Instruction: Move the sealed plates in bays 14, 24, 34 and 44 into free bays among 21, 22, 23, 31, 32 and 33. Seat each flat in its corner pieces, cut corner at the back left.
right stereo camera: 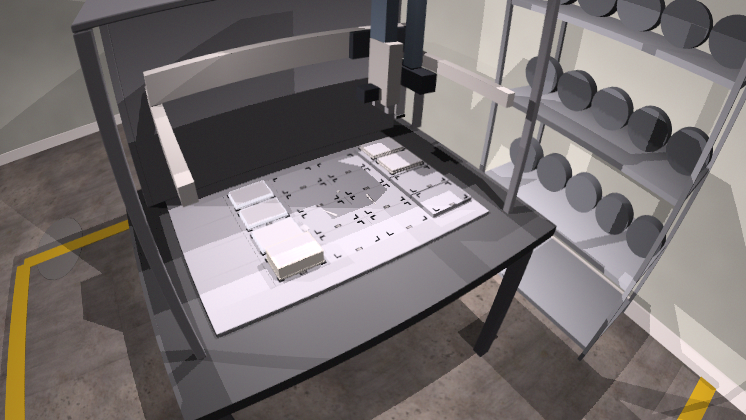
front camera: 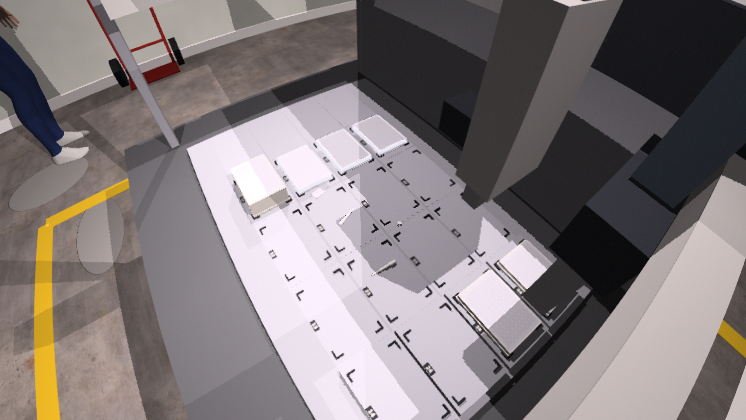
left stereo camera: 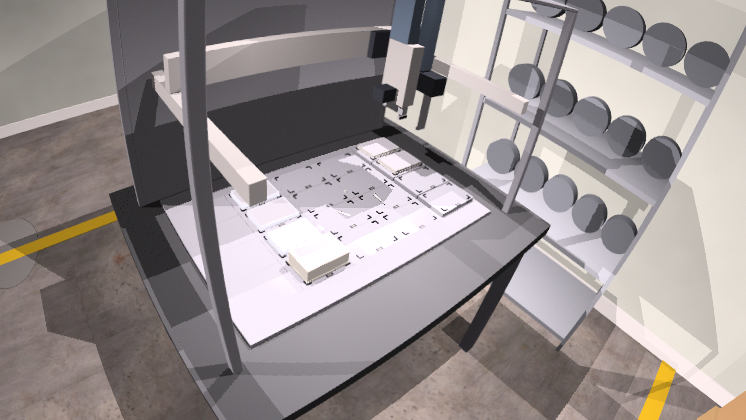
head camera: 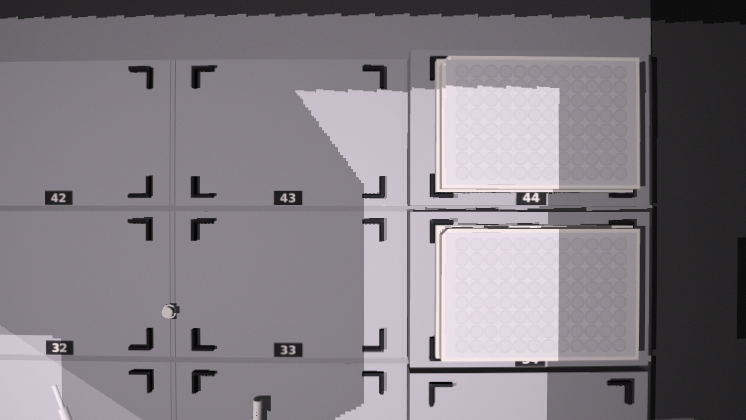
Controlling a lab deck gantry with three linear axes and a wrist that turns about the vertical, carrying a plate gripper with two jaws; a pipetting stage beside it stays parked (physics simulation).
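Frame: origin at the robot's base, x up, y right, z ahead, level; millimetres.
Where they show: gripper, fingertip midpoint: (right stereo camera: 407, 122) (front camera: 552, 284) (left stereo camera: 410, 123); robot's base at its link origin: (right stereo camera: 280, 281) (front camera: 235, 181) (left stereo camera: 307, 284).
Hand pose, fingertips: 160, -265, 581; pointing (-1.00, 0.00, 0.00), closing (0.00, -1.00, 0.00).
Things, the pixels of their top centre, and the offset from my fingertips, as dx, dy, dz. "*": a spot on its surface instead.
- bay 44 at a spot on its surface: (head camera: 501, 135) (front camera: 525, 266) (right stereo camera: 376, 148) (left stereo camera: 375, 148) * -131, -91, -50
- bay 34 at a spot on its surface: (head camera: 501, 292) (front camera: 490, 296) (right stereo camera: 393, 161) (left stereo camera: 394, 161) * -131, +6, -50
- bay 31 at a spot on its surface: (front camera: 343, 151) (left stereo camera: 277, 211) (right stereo camera: 267, 211) * -146, +14, -504
- bay 21 at a spot on its surface: (front camera: 304, 168) (left stereo camera: 297, 232) (right stereo camera: 280, 231) * -146, +116, -507
- plate at its top centre: (front camera: 378, 131) (left stereo camera: 254, 191) (right stereo camera: 250, 192) -146, -99, -517
- tall cream block at its top centre: (front camera: 256, 177) (left stereo camera: 318, 250) (right stereo camera: 293, 249) -118, +222, -517
- bay 22 at a spot on its surface: (front camera: 347, 215) * -155, +103, -346
- bay 23 at a spot on its surface: (front camera: 384, 268) * -156, +111, -208
- small cap at its top centre: (head camera: 167, 312) -156, +27, -273
Sealed plates lie flat in bay 44 (front camera: 522, 262) (head camera: 501, 135) (left stereo camera: 376, 149) (right stereo camera: 381, 149) and bay 34 (front camera: 495, 307) (head camera: 501, 292) (left stereo camera: 399, 161) (right stereo camera: 399, 160); in the head view their cut corners are at the back left. White plates also lie in bay 31 (front camera: 343, 151) (left stereo camera: 273, 212) (right stereo camera: 262, 212) and bay 21 (front camera: 304, 168) (left stereo camera: 294, 235) (right stereo camera: 280, 234). Bays 14, 24, 22, 23, 32 and 33 hold no plate. My gripper (left stereo camera: 411, 122) (right stereo camera: 408, 120) hangs high at the right, jaws apart and empty. In the front view its dark parts cover some of bay 44's plate.
Another plate (front camera: 379, 134) (right stereo camera: 250, 194) lies in bay 41, and a tall cream block (front camera: 259, 185) (left stereo camera: 318, 258) (right stereo camera: 294, 258) stands in bay 11. Slim pieces lie in bay 22 (front camera: 347, 215) and bay 23 (front camera: 384, 268). A small cap (head camera: 169, 311) lies between bays 32 and 33.
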